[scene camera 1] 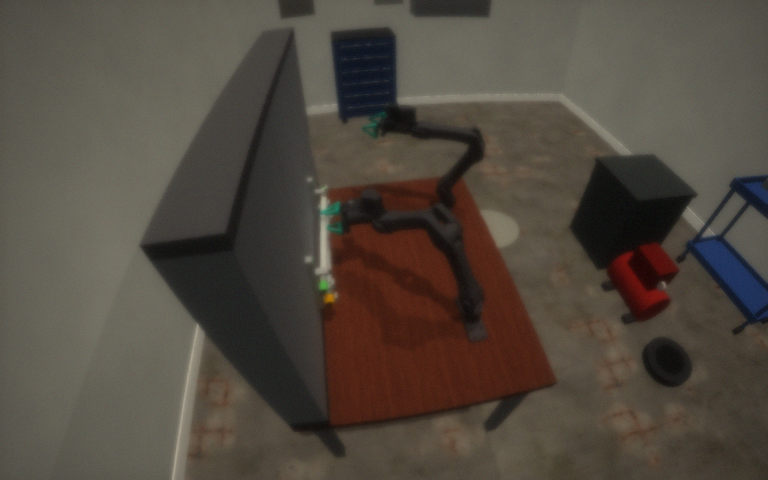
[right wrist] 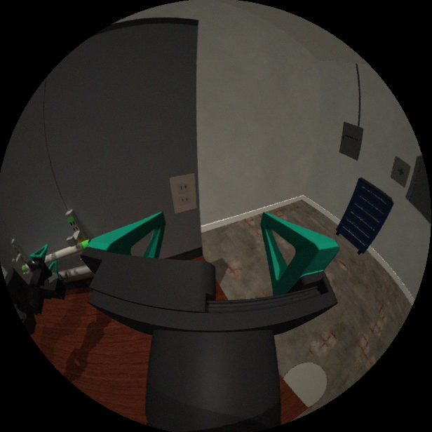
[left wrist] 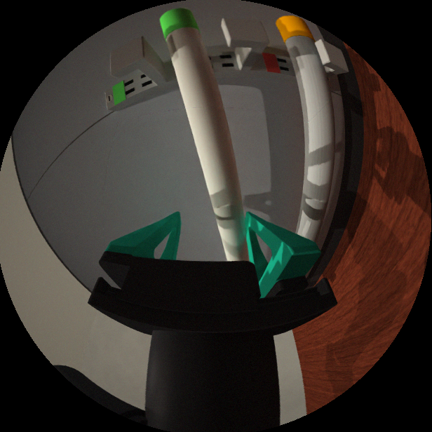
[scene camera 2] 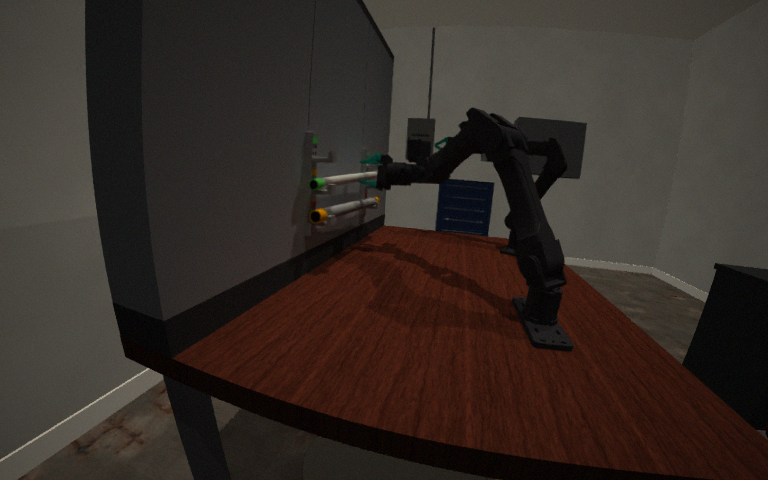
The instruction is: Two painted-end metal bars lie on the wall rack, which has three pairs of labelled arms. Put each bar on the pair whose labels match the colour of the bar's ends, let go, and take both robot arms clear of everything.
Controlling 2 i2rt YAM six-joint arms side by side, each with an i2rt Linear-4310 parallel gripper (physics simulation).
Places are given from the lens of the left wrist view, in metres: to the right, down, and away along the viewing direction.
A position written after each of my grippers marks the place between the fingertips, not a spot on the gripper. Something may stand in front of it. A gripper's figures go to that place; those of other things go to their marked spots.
my left gripper (left wrist: 212,217): 0.00, 0.00, 0.13
green-ended bar (left wrist: 201,96): -0.01, -0.07, 0.06
tall wall panel (left wrist: 137,165): -0.09, -0.06, 0.14
The marked spots on the tall wall panel and the green-ended bar are 0.11 m apart.
